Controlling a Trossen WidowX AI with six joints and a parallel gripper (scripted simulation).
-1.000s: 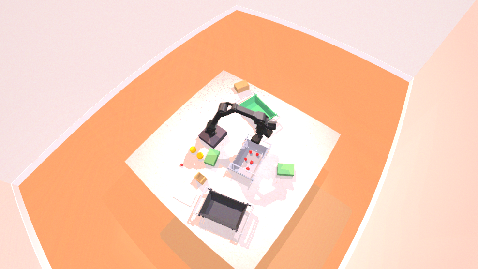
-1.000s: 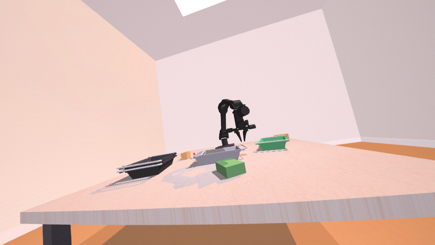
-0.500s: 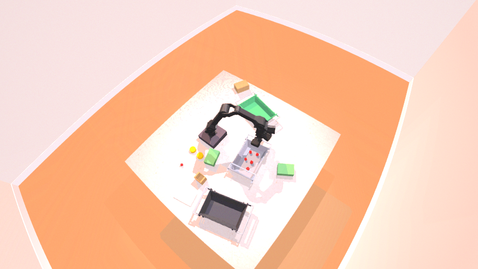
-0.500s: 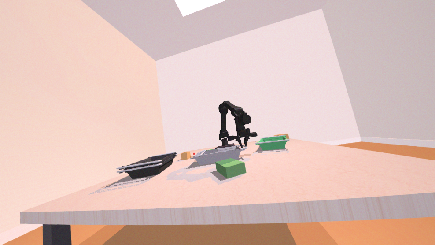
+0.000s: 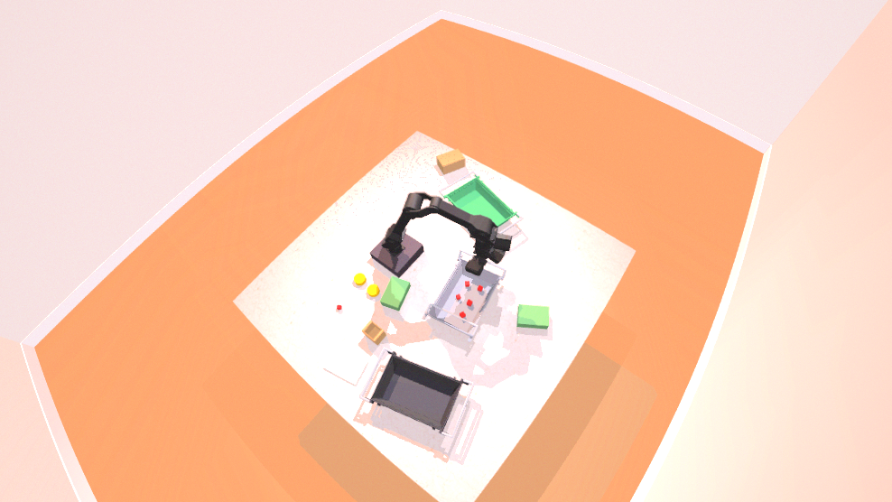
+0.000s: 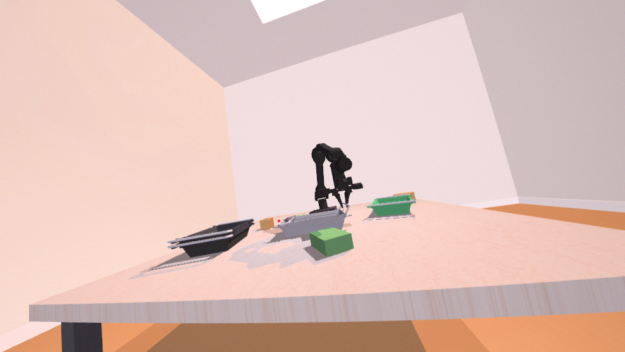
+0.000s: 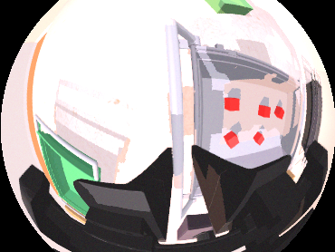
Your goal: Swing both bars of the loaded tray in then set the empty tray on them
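My gripper tip is 230 mm past the green tray, 200 mm to the right of it and 30 mm above it. Also, from my gripper tip: red block 550 mm to the right, 260 mm behind, 60 mm below.
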